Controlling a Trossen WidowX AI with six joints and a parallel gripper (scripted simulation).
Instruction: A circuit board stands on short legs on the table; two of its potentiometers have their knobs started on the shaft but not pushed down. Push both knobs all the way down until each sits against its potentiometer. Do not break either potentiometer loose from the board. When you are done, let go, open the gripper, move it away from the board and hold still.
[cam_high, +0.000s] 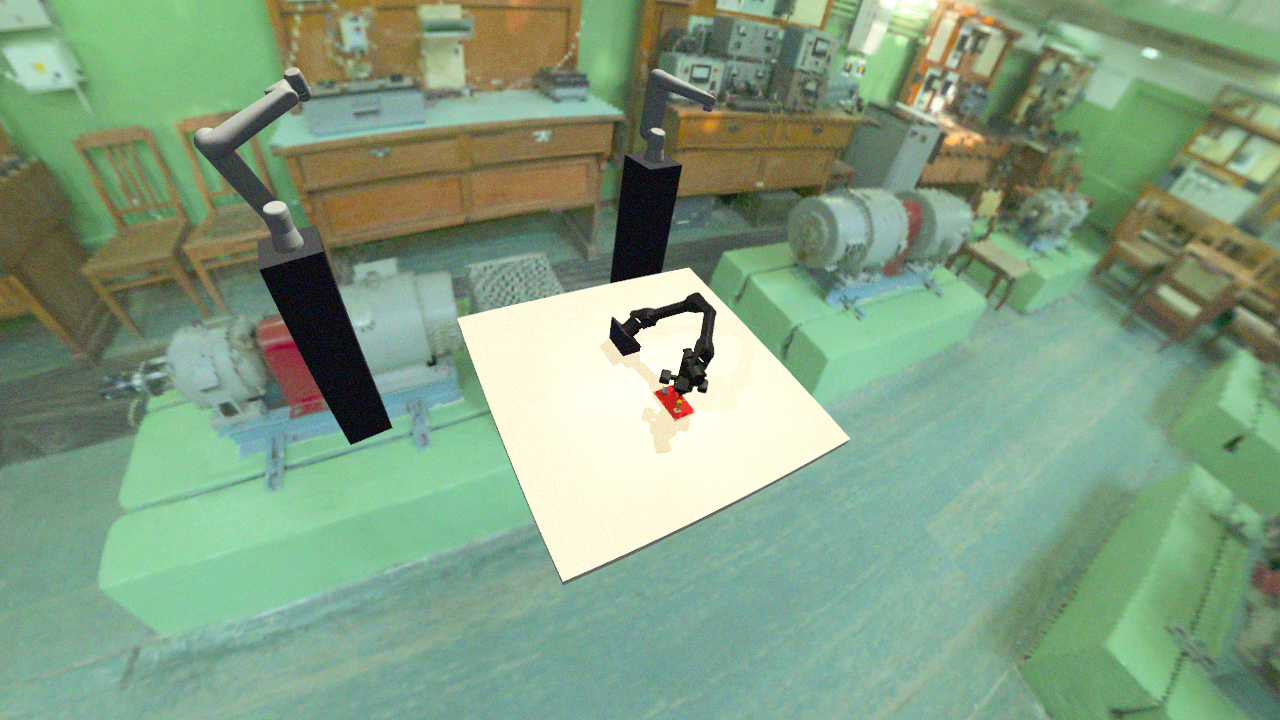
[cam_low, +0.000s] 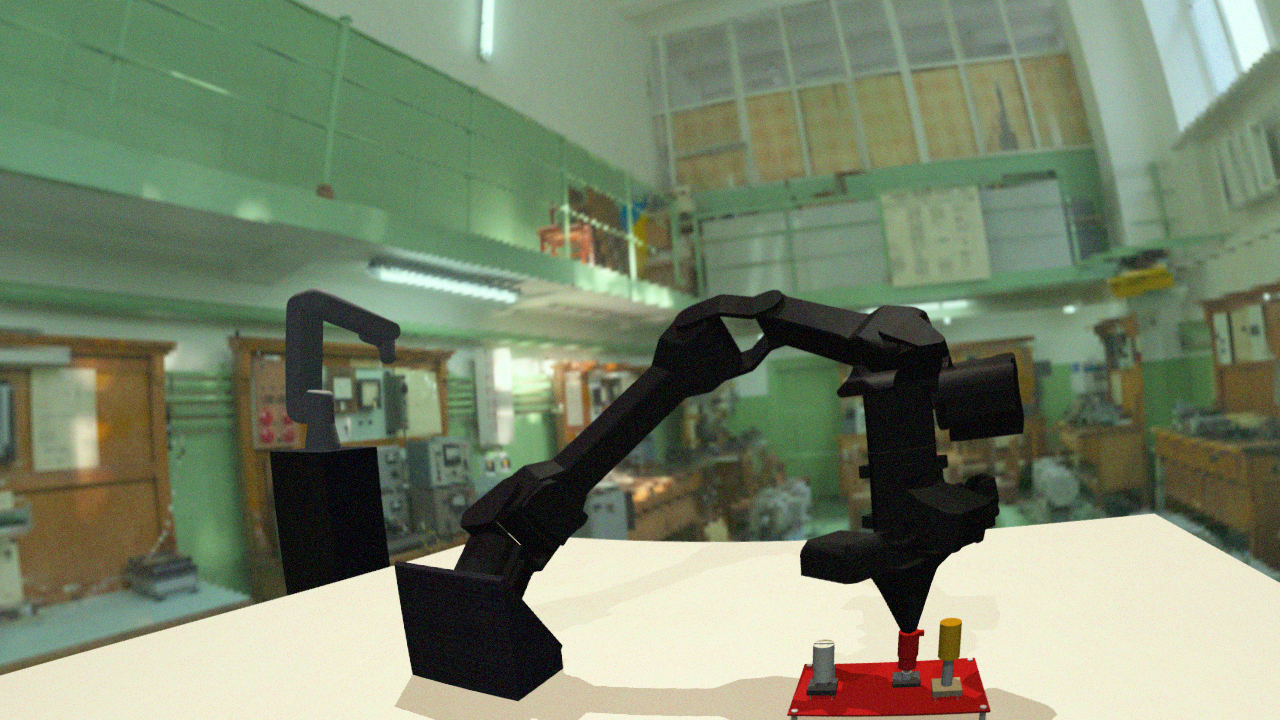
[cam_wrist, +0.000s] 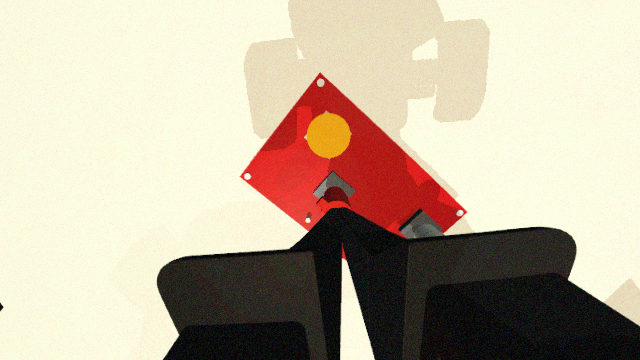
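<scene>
The red knob is 20 mm below my gripper tip. From my gripper tip the other things lie so: grey knob 70 mm behind, 20 mm to the right, 10 mm below.
</scene>
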